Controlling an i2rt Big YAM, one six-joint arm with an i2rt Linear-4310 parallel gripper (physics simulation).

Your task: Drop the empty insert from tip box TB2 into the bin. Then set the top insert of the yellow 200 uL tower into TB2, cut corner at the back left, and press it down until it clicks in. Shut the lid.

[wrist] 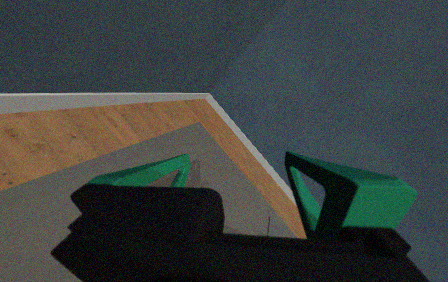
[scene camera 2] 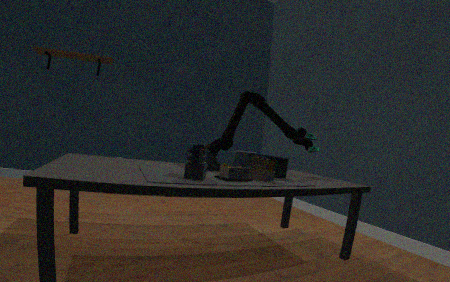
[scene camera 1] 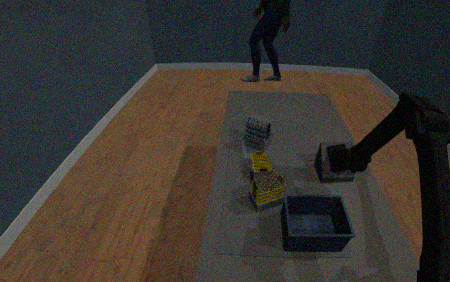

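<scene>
The yellow tower (scene camera 1: 268, 187) (scene camera 2: 262, 167) stands beside the blue bin (scene camera 1: 317, 244). A smaller low box with a yellow insert (scene camera 1: 261, 161) stands just behind the tower in scene camera 1; it looks like TB2, but no label is readable. Its lid is hard to make out, and whether the insert holds tips cannot be told. My gripper (scene camera 2: 313, 142) (wrist: 234, 158) is open and empty, held high above the table. In scene camera 1 its dark body hangs in front of a grey box, and its fingertips are hidden there.
A blue-and-grey rack stack (scene camera 1: 257, 132) (scene camera 2: 196, 162) stands farther back, behind the yellow insert box. The grey box (scene camera 1: 321, 162) stands at the right, partly covered by the arm. The grey table (scene camera 1: 235, 235) (scene camera 2: 100, 167) carries them all. A person stands beyond the table.
</scene>
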